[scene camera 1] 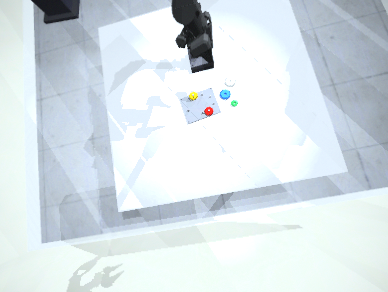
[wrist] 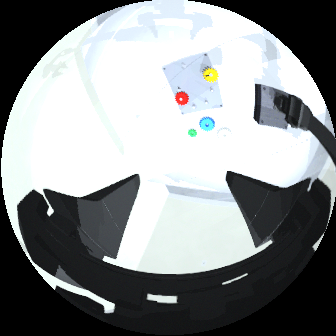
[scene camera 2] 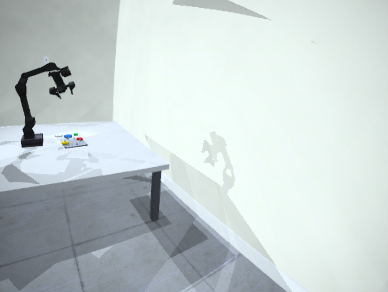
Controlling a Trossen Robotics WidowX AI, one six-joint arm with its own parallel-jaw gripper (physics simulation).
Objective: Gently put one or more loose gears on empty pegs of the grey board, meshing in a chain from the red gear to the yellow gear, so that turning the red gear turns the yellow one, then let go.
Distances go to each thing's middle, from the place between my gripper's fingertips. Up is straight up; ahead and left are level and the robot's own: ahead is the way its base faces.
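Scene:
Grey board (scene camera 1: pixel 197 106), my hand 350 mm above it, 70 mm to the left of it, 40 mm short of it.

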